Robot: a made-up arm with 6 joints. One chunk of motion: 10 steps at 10 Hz.
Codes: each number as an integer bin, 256 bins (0 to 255) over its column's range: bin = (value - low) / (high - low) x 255, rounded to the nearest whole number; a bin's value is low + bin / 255 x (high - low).
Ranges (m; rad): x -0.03..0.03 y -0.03..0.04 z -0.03..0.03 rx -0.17..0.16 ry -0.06..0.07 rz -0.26..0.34
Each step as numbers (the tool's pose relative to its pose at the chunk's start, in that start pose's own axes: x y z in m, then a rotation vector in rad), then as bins.
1 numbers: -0.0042 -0.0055 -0.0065 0.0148 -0.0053 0.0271
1 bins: 110 89 100 143 107 122
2 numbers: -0.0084 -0.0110 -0.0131 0.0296 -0.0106 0.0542
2 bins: 92 69 72 154 97 134
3 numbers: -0.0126 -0.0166 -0.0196 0.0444 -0.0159 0.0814
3 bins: 74 49 44 166 87 145
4 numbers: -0.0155 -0.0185 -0.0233 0.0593 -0.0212 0.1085
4 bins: 62 42 28 177 76 157
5 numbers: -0.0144 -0.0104 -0.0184 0.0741 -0.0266 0.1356
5 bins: 66 71 49 189 66 168
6 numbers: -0.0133 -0.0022 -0.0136 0.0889 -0.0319 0.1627
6 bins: 71 101 70 200 55 180
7 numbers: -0.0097 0.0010 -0.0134 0.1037 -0.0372 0.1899
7 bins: 86 113 71 211 45 191
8 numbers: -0.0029 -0.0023 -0.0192 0.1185 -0.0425 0.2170
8 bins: 115 101 46 223 34 203
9 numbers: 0.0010 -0.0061 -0.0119 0.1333 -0.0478 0.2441
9 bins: 132 87 77 234 24 214
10 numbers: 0.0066 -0.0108 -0.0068 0.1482 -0.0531 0.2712
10 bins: 156 70 99 246 14 226
